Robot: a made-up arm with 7 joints. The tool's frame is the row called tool.
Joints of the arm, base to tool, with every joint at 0 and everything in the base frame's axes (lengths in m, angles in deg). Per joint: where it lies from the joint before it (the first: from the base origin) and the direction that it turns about. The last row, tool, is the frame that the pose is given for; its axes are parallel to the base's.
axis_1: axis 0 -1 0 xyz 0.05 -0.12 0.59
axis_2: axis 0 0 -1 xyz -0.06 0.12 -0.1
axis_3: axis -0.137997 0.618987 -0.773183 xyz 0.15 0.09 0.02
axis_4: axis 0 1 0 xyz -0.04 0.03 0.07
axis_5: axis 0.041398 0.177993 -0.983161 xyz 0.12 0 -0.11
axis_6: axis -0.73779 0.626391 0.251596 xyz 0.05 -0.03 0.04
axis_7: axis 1 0 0 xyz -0.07 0.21 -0.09
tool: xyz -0.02 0 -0.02
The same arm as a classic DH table. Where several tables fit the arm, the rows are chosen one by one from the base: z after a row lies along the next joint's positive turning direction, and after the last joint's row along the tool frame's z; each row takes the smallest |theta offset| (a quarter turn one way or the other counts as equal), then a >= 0, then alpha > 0; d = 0 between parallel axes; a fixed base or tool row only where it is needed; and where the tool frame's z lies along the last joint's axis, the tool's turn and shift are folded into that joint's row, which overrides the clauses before.
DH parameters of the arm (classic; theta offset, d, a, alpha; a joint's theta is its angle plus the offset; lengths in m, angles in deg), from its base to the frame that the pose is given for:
base (fixed): 0 0.59 0.05 90
axis_1: 0 0 -0.06 90
axis_2: -12.57 0.0127 0.166 39.36
axis_3: 16.08 0.0083 -0.0517 51.76
axis_4: -12.53 0.058 0.1153 -79.75
axis_5: -47.46 0.0652 0.0181 99.58
axis_6: 82.98 0.1848 0.1618 137.54
axis_7: 68.12 0.0863 0 -90
tool (fixed): -90 -0.02 0 0

